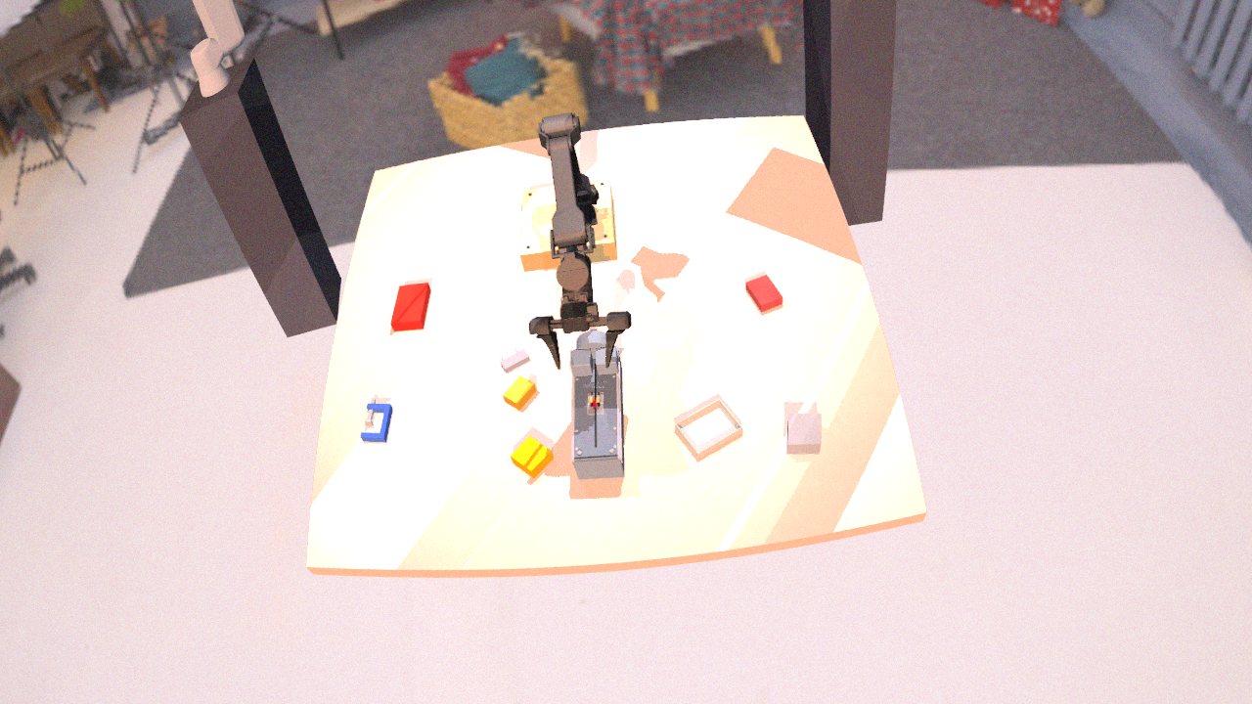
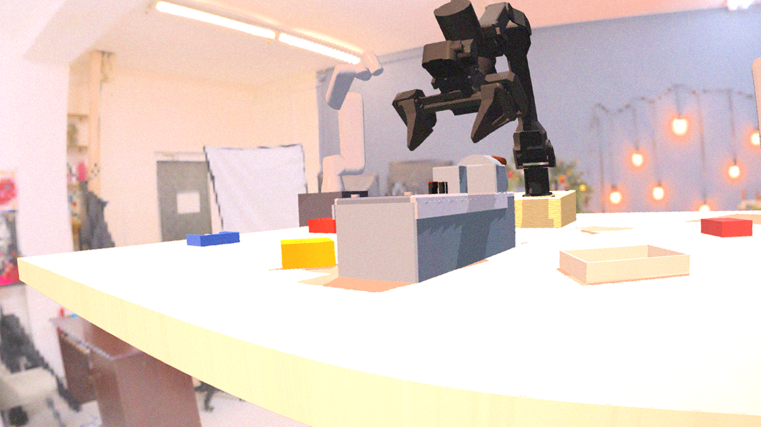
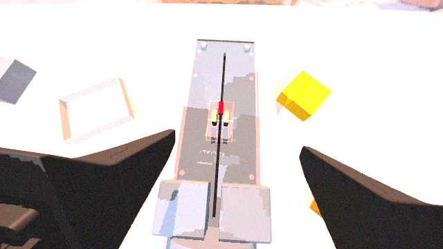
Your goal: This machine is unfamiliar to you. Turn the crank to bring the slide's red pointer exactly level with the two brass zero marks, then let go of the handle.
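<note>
Right now my gripper tip is 14 cm past the orange crank handle, 4 cm to the right of it and 2 cm above it. Round my gripper tip: shallow white tray 11 cm ahead, 21 cm to the left, 13 cm below; then red pointer 5 cm ahead, 1 cm to the left, 5 cm below; then yellow cube 9 cm ahead, 14 cm to the right, 12 cm below.
</note>
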